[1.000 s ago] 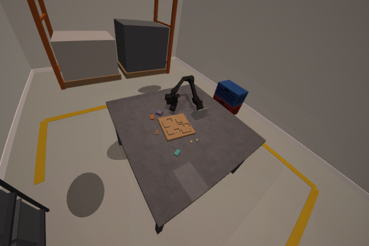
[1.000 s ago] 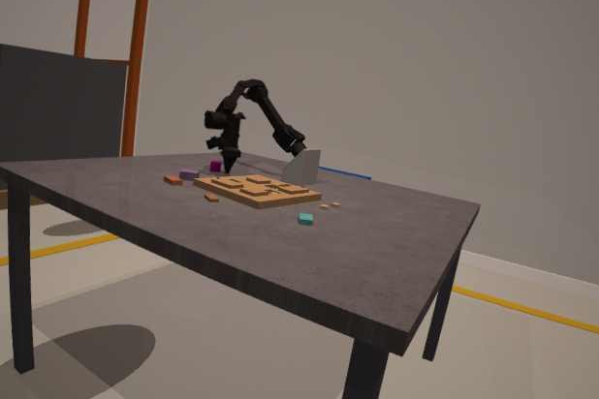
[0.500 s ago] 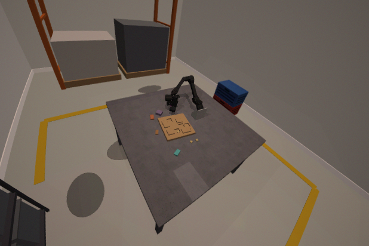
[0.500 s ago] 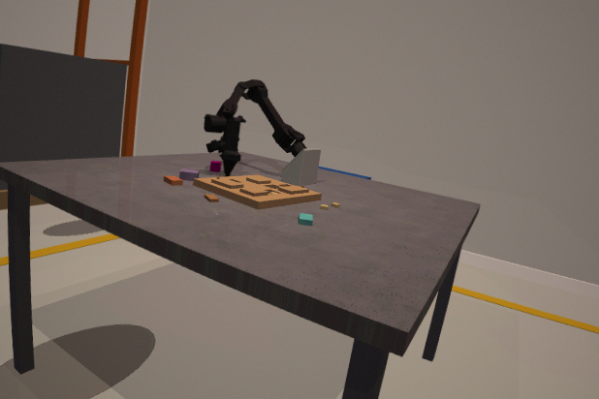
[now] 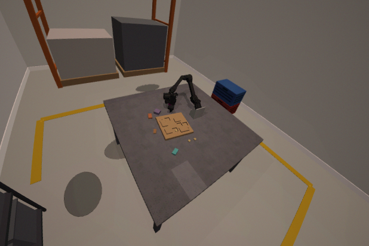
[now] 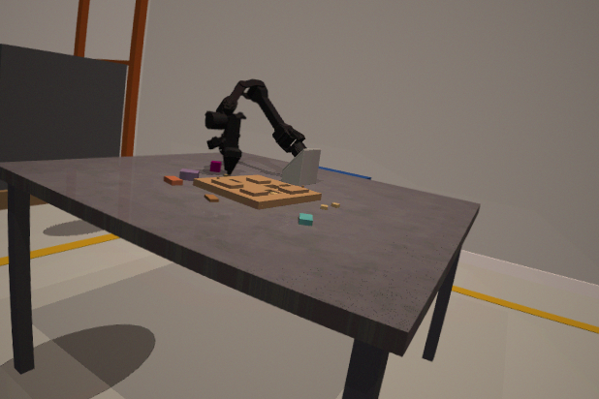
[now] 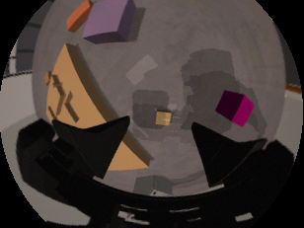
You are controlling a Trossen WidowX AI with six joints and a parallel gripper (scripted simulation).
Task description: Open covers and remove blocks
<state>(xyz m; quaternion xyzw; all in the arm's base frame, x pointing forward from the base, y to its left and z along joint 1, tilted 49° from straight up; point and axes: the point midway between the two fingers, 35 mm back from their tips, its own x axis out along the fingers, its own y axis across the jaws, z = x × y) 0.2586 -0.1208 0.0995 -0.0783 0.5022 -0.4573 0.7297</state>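
My gripper tip is now 23 cm to the right of the tan puzzle board and 8 cm short of it. The rest, counted from my gripper tip: purple block 16 cm ahead, 2 cm to the right; then magenta block 11 cm to the right, 4 cm behind; then orange block 25 cm ahead, 2 cm to the left, 1 cm below.
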